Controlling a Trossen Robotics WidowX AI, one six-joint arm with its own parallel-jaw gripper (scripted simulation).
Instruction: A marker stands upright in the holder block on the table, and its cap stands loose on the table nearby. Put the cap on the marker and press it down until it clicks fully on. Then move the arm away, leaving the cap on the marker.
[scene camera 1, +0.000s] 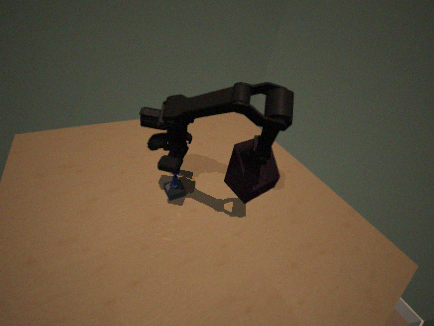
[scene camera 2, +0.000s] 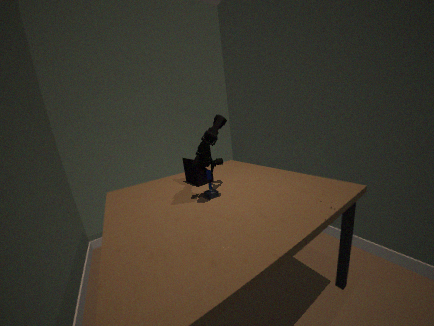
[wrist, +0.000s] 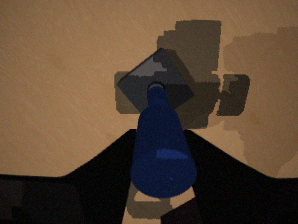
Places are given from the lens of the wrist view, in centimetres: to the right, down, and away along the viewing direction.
my gripper (wrist: 159, 135): 1, 2, 11
blue cap (wrist: 162, 167): 1, 2, 7
